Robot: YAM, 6 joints.
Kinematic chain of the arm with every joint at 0, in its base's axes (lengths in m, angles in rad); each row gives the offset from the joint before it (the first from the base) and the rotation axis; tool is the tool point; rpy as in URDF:
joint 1: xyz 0 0 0.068 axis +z
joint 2: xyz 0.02 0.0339 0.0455 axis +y
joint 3: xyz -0.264 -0.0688 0 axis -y
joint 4: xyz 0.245 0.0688 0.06 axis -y
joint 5: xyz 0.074 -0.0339 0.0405 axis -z
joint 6: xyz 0.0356 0 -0.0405 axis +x
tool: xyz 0 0 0 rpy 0 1.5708 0
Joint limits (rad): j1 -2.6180..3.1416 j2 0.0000..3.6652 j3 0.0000..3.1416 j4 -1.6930..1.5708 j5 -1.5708..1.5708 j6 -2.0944..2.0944
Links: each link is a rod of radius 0.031 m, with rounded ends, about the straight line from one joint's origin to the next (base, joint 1, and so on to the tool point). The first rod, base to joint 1, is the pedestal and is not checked.
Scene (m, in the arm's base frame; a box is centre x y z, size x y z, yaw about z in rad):
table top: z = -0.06
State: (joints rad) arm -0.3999 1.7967 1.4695 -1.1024 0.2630 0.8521
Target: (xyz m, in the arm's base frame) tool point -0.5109 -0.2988 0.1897
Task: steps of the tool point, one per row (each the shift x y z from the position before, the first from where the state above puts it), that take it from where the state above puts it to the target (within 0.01 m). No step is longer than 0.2 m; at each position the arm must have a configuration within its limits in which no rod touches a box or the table.
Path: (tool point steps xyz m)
1: -0.0212 -0.1035 -0.0024
2: -0.0567 -0.1000 -0.0037
3: -0.0911 -0.0840 -0.0049
4: -0.1198 -0.0561 -0.0061
5: -0.1391 -0.0186 -0.0073
6: -0.1455 0.0249 -0.0083
7: -0.1374 0.0700 -0.0092
8: -0.1149 0.1116 -0.0100

